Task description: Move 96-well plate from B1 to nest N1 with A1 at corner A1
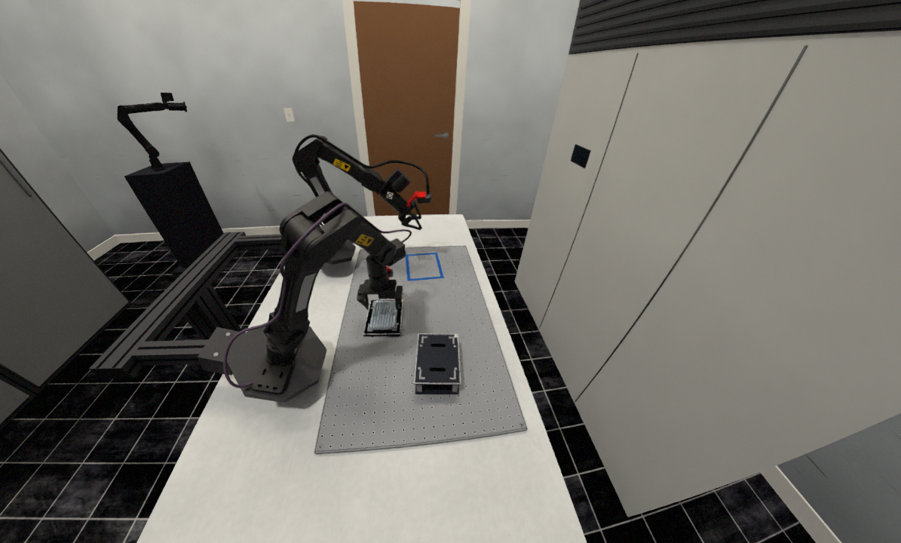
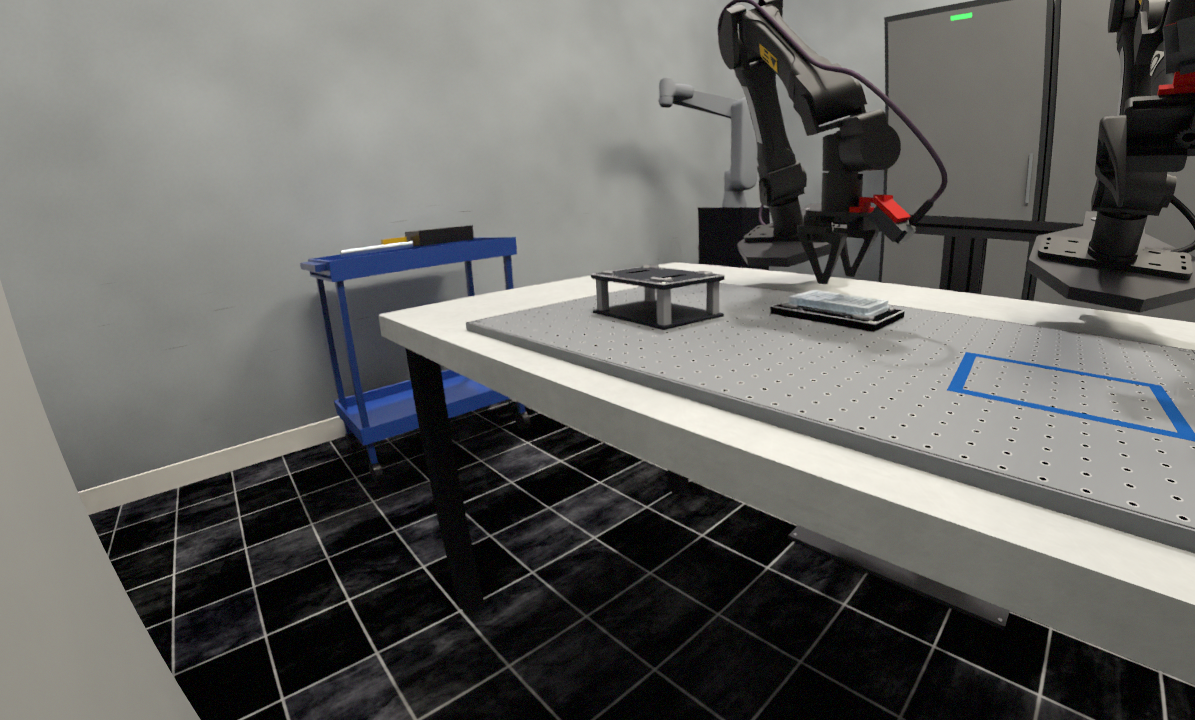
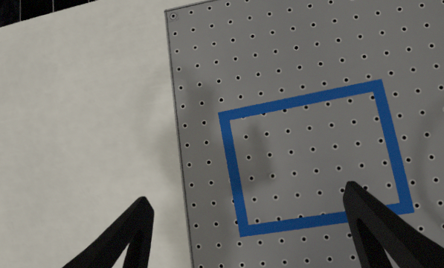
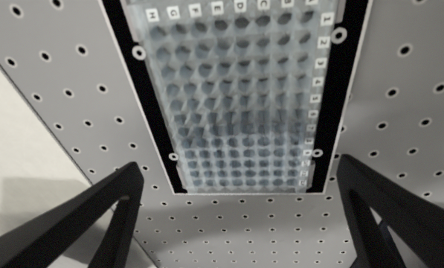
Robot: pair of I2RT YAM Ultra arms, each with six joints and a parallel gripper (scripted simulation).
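Now: the clear 96-well plate 4 cm below my right hand. Round my right hand: black nest plate 6 cm below, 1 cm to the left.
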